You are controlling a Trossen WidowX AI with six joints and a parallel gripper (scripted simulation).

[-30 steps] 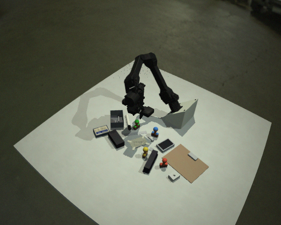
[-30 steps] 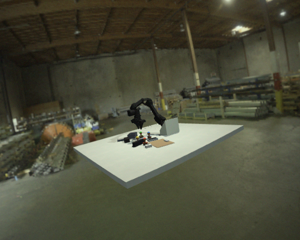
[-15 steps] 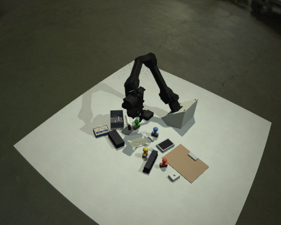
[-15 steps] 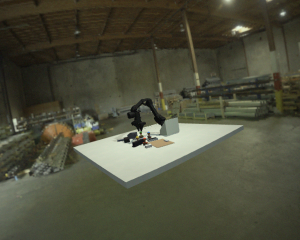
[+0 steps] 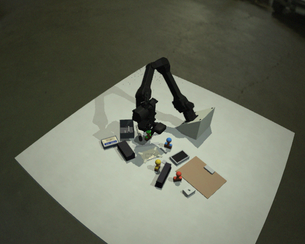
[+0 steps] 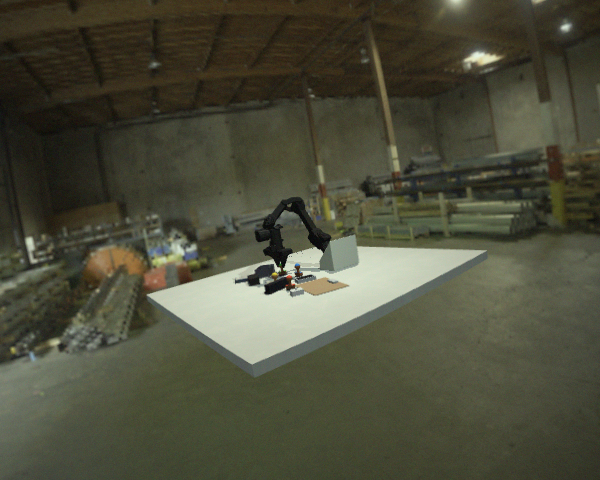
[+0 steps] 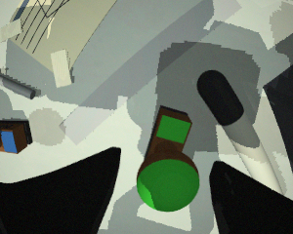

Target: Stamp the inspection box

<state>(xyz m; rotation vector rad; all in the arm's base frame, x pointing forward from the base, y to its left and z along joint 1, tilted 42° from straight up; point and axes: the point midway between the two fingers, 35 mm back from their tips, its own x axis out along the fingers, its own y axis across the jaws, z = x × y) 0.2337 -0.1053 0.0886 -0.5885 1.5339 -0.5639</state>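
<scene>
Right now the green-knobbed stamp is 20 mm below my gripper tip. From my gripper tip the other things lie so: dark tray (130 mm to the right, 30 mm below, 30 mm ahead); then blue stamp (120 mm to the left, 30 mm behind, 20 mm below); then pale card (80 mm to the left, 80 mm ahead, 50 mm below).
</scene>
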